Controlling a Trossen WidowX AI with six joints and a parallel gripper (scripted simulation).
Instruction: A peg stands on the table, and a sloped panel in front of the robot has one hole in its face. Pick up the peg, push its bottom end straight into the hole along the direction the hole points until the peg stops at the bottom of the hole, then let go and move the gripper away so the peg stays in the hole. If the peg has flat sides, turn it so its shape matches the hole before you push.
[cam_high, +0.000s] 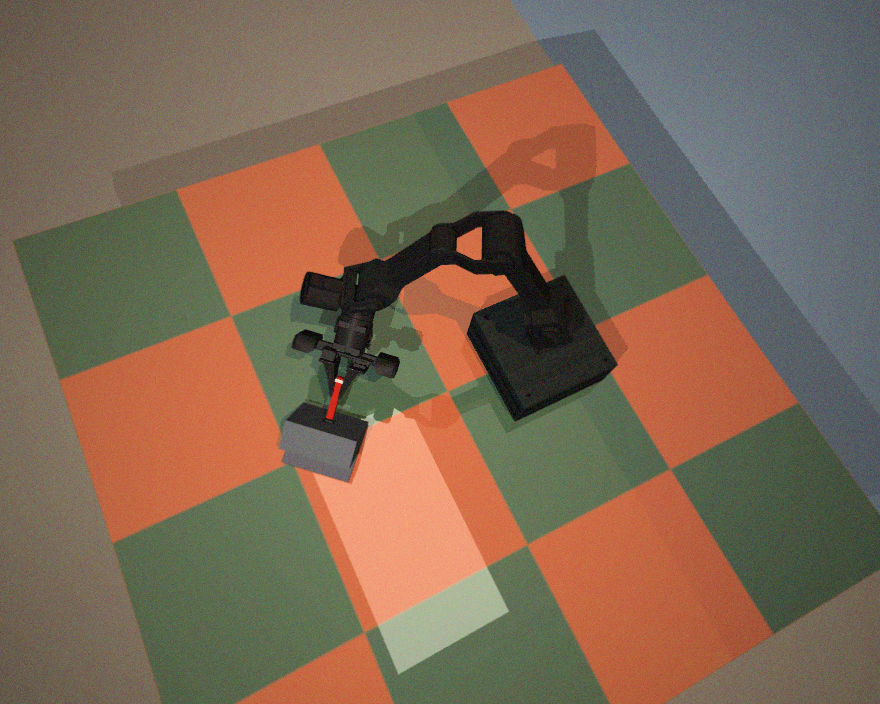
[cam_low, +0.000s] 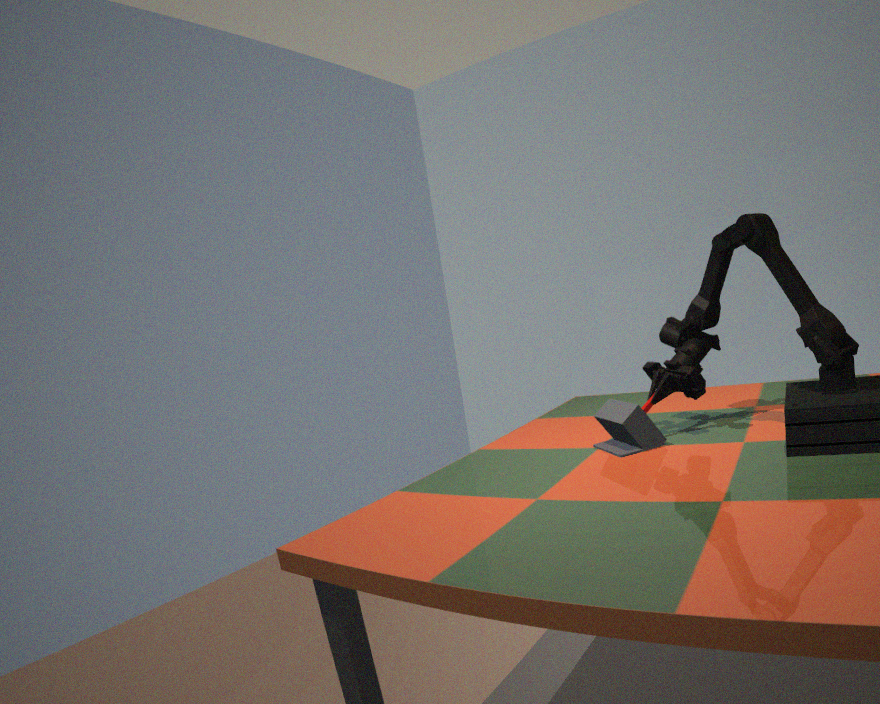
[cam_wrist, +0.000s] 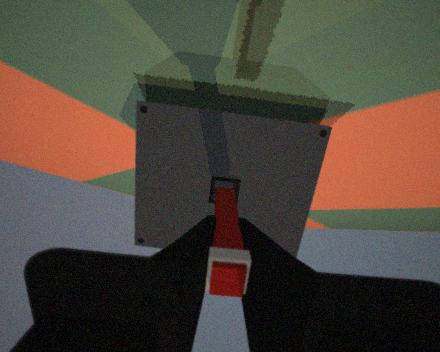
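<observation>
Now: the grey sloped panel 50 mm to the left of my gripper tip, 40 mm below it and 40 mm ahead of it. Also, from my gripper tip: red square peg: 10 mm to the right, 10 mm behind, 10 mm above.
</observation>
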